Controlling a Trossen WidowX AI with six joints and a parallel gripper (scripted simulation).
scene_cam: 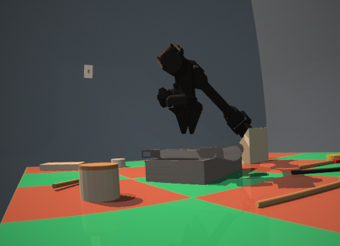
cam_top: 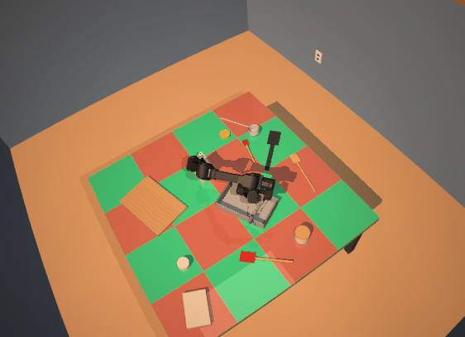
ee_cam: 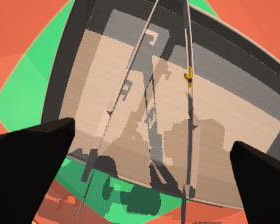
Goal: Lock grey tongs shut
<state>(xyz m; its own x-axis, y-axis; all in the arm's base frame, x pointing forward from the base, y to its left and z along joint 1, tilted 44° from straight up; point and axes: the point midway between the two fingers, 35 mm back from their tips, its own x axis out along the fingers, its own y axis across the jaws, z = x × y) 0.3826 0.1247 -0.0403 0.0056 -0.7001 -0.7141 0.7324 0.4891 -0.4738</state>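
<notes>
The yellow mark is 50 mm below my gripper tip and 30 mm to the right of it. Also, from my gripper tip: roasting tin: 100 mm below, 50 mm behind, 20 mm to the right; then red spatula: 260 mm ahead, 140 mm to the right, 120 mm below; then orange-lidded canister: 280 mm ahead, 110 mm to the left, 90 mm below.
</notes>
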